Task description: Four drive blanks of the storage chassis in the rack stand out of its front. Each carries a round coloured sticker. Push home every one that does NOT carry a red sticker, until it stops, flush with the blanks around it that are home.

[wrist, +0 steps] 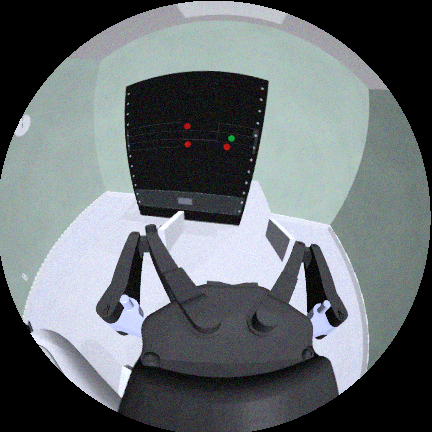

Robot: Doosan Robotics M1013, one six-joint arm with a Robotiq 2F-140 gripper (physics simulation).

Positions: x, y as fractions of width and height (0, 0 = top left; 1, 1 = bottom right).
my gripper: 0.52, 0.52
black rack: 0.45, 0.32
